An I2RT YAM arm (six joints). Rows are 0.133 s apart.
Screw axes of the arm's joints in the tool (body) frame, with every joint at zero. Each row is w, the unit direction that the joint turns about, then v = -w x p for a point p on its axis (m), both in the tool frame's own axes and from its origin. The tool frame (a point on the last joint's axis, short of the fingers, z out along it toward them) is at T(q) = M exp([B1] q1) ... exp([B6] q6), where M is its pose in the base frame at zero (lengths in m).
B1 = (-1, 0, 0, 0, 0.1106, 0)
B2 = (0, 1, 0, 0.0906, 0, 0.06)
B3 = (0, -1, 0, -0.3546, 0, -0.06)
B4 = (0, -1, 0, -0.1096, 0, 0)
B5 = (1, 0, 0, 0, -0.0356, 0)
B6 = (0, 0, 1, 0, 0, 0)
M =
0 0 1 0.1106
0 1 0 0
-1 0 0 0.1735
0 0 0 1
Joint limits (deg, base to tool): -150..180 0..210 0..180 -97..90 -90..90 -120..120
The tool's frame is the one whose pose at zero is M.
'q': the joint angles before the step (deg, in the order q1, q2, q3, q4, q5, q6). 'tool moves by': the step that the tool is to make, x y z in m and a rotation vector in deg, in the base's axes. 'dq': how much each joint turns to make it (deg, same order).
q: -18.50, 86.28, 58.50, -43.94, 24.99, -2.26
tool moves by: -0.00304, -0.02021, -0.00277, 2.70, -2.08, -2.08
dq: -4.48, 0.70, 0.00, 2.20, -3.87, -1.31
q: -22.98, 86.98, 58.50, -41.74, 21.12, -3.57
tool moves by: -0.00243, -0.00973, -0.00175, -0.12, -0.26, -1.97
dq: -1.97, 0.48, 0.00, 0.77, 0.00, 0.00
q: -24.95, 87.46, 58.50, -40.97, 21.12, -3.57
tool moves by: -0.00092, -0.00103, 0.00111, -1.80, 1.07, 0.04
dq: -0.04, -0.13, 0.02, -0.04, 1.93, -0.86
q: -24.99, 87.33, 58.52, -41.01, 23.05, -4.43
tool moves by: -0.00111, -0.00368, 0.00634, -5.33, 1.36, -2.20
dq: -0.11, -0.37, 0.64, 0.00, 5.79, 0.05
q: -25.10, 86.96, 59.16, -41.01, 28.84, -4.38
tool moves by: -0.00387, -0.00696, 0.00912, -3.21, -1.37, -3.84
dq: -1.25, -0.94, 0.76, 0.02, 3.10, 1.79
